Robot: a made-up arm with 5 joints.
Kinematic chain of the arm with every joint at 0, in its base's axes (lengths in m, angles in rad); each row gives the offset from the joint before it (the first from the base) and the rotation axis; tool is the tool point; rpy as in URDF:
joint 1: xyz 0 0 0.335 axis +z
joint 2: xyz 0 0 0 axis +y
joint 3: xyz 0.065 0 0.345 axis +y
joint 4: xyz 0.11 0 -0.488 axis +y
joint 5: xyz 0.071 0 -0.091 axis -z
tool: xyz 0 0 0 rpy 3.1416 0 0
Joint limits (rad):
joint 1: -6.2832..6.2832
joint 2: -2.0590..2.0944
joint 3: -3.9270..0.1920
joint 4: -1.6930..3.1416
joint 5: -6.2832..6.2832
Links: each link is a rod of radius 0.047 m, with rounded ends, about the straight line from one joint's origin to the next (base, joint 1, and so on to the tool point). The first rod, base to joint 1, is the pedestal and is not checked.
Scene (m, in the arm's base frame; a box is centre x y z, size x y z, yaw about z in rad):
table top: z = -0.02
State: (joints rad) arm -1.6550 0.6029 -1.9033 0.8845 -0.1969
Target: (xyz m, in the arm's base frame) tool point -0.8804 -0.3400 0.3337
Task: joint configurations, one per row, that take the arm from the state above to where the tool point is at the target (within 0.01 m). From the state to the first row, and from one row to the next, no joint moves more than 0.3 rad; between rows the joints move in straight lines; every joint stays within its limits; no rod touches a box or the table.
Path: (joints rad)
1: -1.9345 0.7294 -2.0122 0.8258 -0.1969
2: -2.2140 0.8560 -2.1210 0.7670 -0.1969
3: -2.4935 0.9825 -2.2299 0.7083 -0.1969
4: -2.7730 1.1091 -2.3387 0.6496 -0.1969

